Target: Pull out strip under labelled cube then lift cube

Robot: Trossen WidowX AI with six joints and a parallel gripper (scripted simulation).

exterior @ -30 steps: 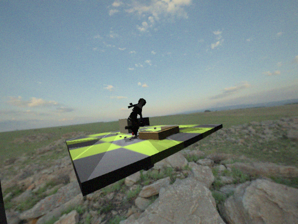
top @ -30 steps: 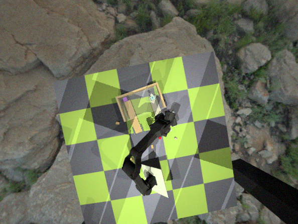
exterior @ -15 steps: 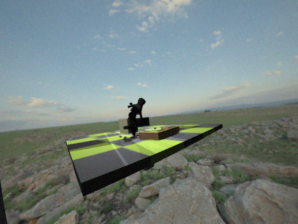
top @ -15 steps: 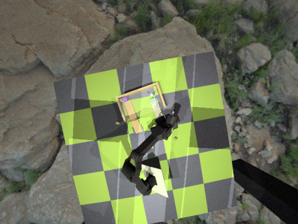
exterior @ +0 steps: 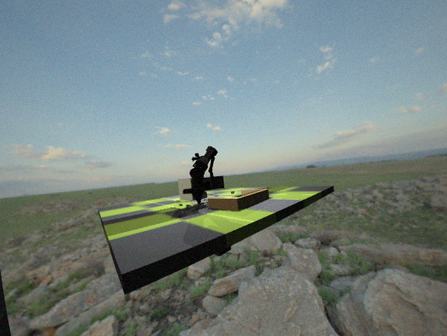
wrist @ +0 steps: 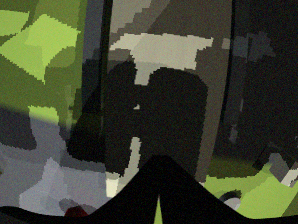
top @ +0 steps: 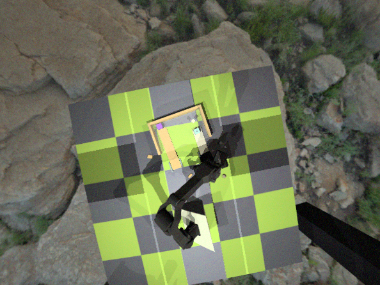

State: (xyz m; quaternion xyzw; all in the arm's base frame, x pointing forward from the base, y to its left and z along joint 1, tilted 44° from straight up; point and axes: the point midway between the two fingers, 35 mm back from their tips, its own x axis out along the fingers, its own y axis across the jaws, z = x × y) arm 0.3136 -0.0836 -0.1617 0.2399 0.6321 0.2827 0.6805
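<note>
My gripper tip is now 6 cm past the red piece and 5 cm to the right of it. The rest, counted from my gripper tip: pale strip 10 cm ahead, 1 cm to the left; then labelled cube 21 cm ahead, 2 cm to the left, 1 cm above.
</note>
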